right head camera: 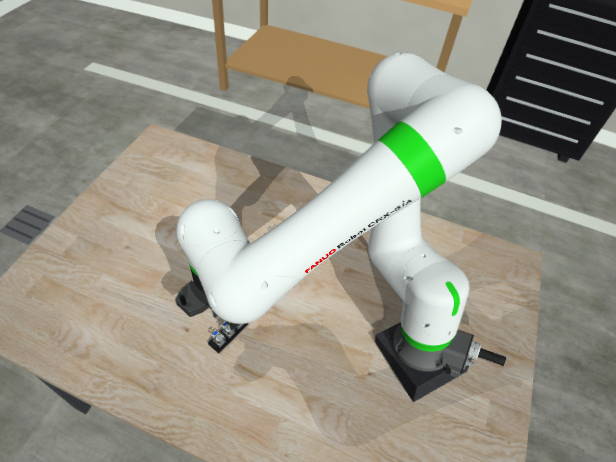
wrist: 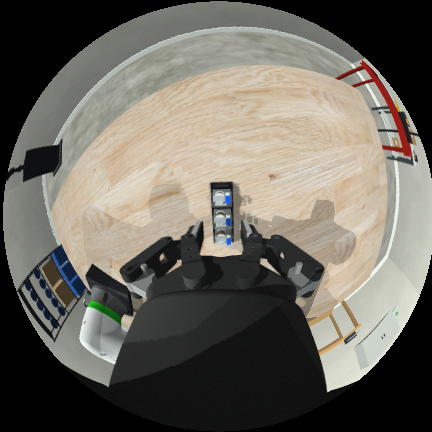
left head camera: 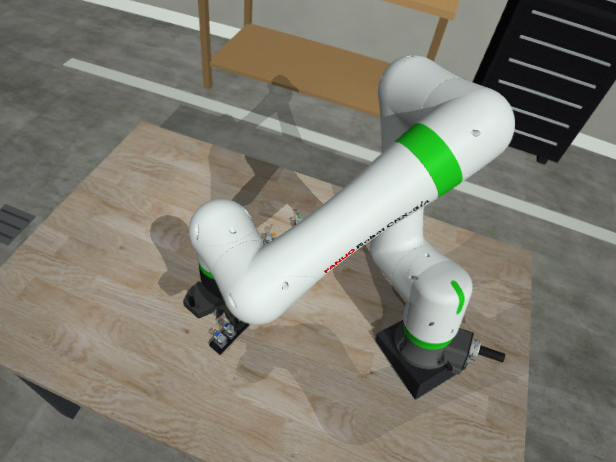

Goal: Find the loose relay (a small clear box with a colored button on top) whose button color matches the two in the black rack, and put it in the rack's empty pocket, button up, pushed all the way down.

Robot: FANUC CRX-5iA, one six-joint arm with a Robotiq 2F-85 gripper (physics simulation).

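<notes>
The black rack [left head camera: 220,351] [right head camera: 218,349] [wrist: 221,184] lies on the table. In the wrist view three clear relays with blue buttons stand in a row in its pockets: one at the far end [wrist: 220,198], one in the middle [wrist: 220,218] and one at the end nearest the gripper [wrist: 221,235]. All three buttons face up; the exact depth of the nearest relay is hard to tell. My gripper [wrist: 221,227] is open and empty, above the near end of the rack, a finger on each side. Loose relays with an orange button [left head camera: 269,236] and a green button [left head camera: 296,218] show in the left head view.
The white arm [left head camera: 350,215] [right head camera: 330,215] spans the table and hides part of it, including most of the loose relays in the right head view. The robot base [left head camera: 417,382] [right head camera: 417,385] stands at the right. A wooden shelf [left head camera: 310,60] and a black drawer cabinet [left head camera: 545,75] stand behind.
</notes>
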